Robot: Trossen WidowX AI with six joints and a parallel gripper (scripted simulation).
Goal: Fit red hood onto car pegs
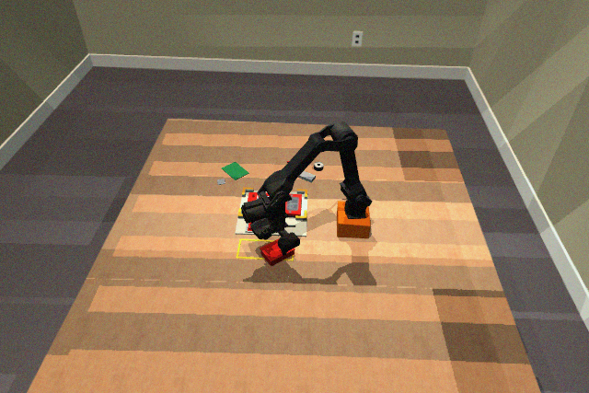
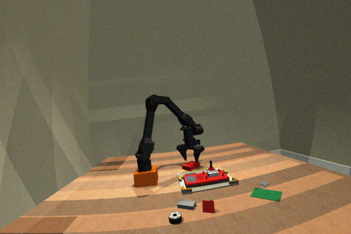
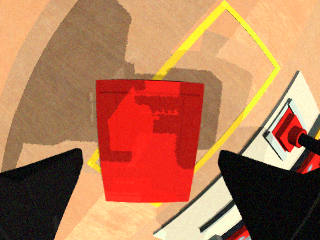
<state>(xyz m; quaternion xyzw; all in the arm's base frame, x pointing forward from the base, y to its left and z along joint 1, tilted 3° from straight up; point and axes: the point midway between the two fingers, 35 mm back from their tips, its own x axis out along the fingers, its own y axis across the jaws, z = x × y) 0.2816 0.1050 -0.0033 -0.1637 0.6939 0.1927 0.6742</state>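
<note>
The red hood lies 2 cm below my gripper tip. Round my gripper tip: grey engine block 3 cm ahead, 22 cm to the right, 1 cm below; then white jig 21 cm to the right, 3 cm below; then small grey tile 20 cm ahead, 39 cm to the right, 4 cm below.
</note>
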